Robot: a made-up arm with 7 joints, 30 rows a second.
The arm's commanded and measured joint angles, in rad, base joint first. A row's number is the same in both.
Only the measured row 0 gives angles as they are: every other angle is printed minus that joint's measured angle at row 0.
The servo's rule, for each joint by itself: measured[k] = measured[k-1] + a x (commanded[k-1-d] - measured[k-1]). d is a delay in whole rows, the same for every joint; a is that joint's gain. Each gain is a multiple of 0.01, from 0.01 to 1. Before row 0 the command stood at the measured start. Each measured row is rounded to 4 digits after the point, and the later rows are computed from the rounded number. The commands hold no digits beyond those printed.
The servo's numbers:
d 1
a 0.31 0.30 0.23 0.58 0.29 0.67 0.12
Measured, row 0:
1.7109 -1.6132 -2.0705 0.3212 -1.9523 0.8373 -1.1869
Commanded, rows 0 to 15:
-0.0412 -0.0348 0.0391 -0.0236 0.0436 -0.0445 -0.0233
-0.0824 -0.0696 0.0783 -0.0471 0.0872 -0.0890 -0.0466
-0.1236 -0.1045 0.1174 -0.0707 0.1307 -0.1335 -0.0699
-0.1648 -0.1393 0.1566 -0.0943 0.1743 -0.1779 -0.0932
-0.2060 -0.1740 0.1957 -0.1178 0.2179 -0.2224 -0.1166
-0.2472 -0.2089 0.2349 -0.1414 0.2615 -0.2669 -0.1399
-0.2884 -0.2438 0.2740 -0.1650 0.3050 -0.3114 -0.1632
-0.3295 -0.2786 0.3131 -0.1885 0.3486 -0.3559 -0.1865
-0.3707 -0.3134 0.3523 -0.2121 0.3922 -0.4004 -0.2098
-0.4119 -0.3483 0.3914 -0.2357 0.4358 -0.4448 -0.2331
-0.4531 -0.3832 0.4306 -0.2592 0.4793 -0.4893 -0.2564
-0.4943 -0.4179 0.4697 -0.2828 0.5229 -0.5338 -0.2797
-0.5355 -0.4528 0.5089 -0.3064 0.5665 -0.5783 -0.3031
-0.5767 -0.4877 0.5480 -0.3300 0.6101 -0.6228 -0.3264
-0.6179 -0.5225 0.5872 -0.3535 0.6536 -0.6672 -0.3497
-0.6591 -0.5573 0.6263 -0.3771 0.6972 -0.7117 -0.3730
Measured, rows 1 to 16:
0.0000 0.0000 0.0000 0.0000 0.0000 0.0000 0.0000
-0.0128 -0.0104 0.0090 -0.0137 0.0126 -0.0298 -0.0028
-0.0344 -0.0282 0.0249 -0.0331 0.0342 -0.0695 -0.0081
-0.0621 -0.0511 0.0462 -0.0549 0.0622 -0.1124 -0.0155
-0.0939 -0.0776 0.0716 -0.0778 0.0947 -0.1563 -0.0248
-0.1287 -0.1065 0.1001 -0.1010 0.1304 -0.2006 -0.0358
-0.1654 -0.1372 0.1311 -0.1244 0.1684 -0.2450 -0.0483
-0.2035 -0.1692 0.1640 -0.1479 0.2080 -0.2895 -0.0621
-0.2426 -0.2020 0.1983 -0.1714 0.2488 -0.3340 -0.0770
-0.2823 -0.2354 0.2337 -0.1950 0.2904 -0.3785 -0.0929
-0.3225 -0.2693 0.2700 -0.2186 0.3326 -0.4229 -0.1097
-0.3630 -0.3035 0.3069 -0.2421 0.3751 -0.4674 -0.1273
-0.4037 -0.3378 0.3443 -0.2657 0.4180 -0.5119 -0.1456
-0.4446 -0.3723 0.3822 -0.2893 0.4611 -0.5564 -0.1645
-0.4856 -0.4069 0.4203 -0.3129 0.5043 -0.6009 -0.1839
-0.5266 -0.4416 0.4587 -0.3364 0.5476 -0.6453 -0.2038

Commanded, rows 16 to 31:
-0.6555 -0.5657 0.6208 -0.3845 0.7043 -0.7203 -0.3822
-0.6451 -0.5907 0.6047 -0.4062 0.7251 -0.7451 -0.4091
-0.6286 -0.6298 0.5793 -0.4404 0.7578 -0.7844 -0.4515
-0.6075 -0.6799 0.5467 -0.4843 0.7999 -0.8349 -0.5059
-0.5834 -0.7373 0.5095 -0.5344 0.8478 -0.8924 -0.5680
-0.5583 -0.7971 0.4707 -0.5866 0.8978 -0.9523 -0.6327
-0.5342 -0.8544 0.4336 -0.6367 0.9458 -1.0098 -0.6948
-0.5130 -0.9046 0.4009 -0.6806 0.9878 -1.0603 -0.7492
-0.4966 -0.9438 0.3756 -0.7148 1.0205 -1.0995 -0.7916
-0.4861 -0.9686 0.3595 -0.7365 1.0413 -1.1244 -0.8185
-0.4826 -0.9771 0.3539 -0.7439 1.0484 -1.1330 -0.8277
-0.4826 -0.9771 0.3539 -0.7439 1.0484 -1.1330 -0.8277
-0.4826 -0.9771 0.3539 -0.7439 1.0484 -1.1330 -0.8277
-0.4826 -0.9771 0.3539 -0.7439 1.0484 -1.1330 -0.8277
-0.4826 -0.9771 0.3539 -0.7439 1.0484 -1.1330 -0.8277
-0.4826 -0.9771 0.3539 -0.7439 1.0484 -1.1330 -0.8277
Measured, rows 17 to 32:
-0.5677 -0.4763 0.4972 -0.3600 0.5910 -0.6898 -0.2241
-0.5949 -0.5031 0.5256 -0.3742 0.6239 -0.7102 -0.2431
-0.6105 -0.5294 0.5438 -0.3928 0.6532 -0.7336 -0.2630
-0.6161 -0.5595 0.5520 -0.4204 0.6835 -0.7676 -0.2856
-0.6134 -0.5956 0.5508 -0.4575 0.7173 -0.8127 -0.3120
-0.6041 -0.6381 0.5413 -0.5021 0.7551 -0.8661 -0.3427
-0.5899 -0.6858 0.5251 -0.5511 0.7965 -0.9239 -0.3775
-0.5726 -0.7364 0.5041 -0.6007 0.8398 -0.9815 -0.4156
-0.5541 -0.7869 0.4804 -0.6470 0.8827 -1.0343 -0.4556
-0.5363 -0.8340 0.4563 -0.6863 0.9227 -1.0780 -0.4959
-0.5207 -0.8744 0.4340 -0.7154 0.9571 -1.1091 -0.5346
-0.5089 -0.9052 0.4156 -0.7319 0.9836 -1.1251 -0.5698
-0.5007 -0.9268 0.4014 -0.7389 1.0024 -1.1304 -0.6007
-0.4951 -0.9419 0.3905 -0.7418 1.0157 -1.1321 -0.6279
-0.4912 -0.9525 0.3821 -0.7430 1.0252 -1.1327 -0.6519
-0.4885 -0.9599 0.3756 -0.7435 1.0319 -1.1329 -0.6730

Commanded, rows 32 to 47:
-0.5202 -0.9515 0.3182 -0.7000 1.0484 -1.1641 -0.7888
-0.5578 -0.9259 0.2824 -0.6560 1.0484 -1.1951 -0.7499
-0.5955 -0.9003 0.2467 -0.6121 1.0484 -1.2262 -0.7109
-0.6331 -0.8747 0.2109 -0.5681 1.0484 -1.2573 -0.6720
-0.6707 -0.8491 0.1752 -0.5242 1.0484 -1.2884 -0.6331
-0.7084 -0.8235 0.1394 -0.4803 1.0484 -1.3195 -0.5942
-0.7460 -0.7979 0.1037 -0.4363 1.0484 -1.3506 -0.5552
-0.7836 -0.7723 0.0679 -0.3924 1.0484 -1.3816 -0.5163
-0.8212 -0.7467 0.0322 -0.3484 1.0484 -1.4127 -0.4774
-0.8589 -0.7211 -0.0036 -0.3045 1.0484 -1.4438 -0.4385
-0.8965 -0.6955 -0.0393 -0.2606 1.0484 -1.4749 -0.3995
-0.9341 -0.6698 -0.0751 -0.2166 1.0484 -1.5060 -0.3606
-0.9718 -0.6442 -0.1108 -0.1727 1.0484 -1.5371 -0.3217
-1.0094 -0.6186 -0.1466 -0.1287 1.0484 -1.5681 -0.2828
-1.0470 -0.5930 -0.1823 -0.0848 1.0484 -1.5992 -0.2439
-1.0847 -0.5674 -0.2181 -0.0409 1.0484 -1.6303 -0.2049
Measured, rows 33 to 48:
-0.4867 -0.9651 0.3706 -0.7437 1.0367 -1.1330 -0.6916
-0.4971 -0.9610 0.3585 -0.7184 1.0401 -1.1538 -0.7033
-0.5159 -0.9505 0.3410 -0.6822 1.0425 -1.1815 -0.7089
-0.5406 -0.9354 0.3193 -0.6415 1.0442 -1.2114 -0.7091
-0.5693 -0.9172 0.2944 -0.5989 1.0454 -1.2422 -0.7046
-0.6007 -0.8968 0.2670 -0.5556 1.0463 -1.2732 -0.6960
-0.6341 -0.8748 0.2377 -0.5119 1.0469 -1.3042 -0.6838
-0.6688 -0.8517 0.2069 -0.4681 1.0473 -1.3353 -0.6684
-0.7044 -0.8279 0.1749 -0.4242 1.0476 -1.3663 -0.6501
-0.7406 -0.8035 0.1421 -0.3802 1.0478 -1.3974 -0.6294
-0.7773 -0.7788 0.1086 -0.3363 1.0480 -1.4285 -0.6065
-0.8143 -0.7538 0.0746 -0.2924 1.0481 -1.4596 -0.5817
-0.8514 -0.7286 0.0402 -0.2484 1.0482 -1.4907 -0.5552
-0.8887 -0.7033 0.0055 -0.2045 1.0483 -1.5218 -0.5272
-0.9261 -0.6779 -0.0295 -0.1605 1.0483 -1.5528 -0.4979
-0.9636 -0.6524 -0.0646 -0.1166 1.0483 -1.5839 -0.4674

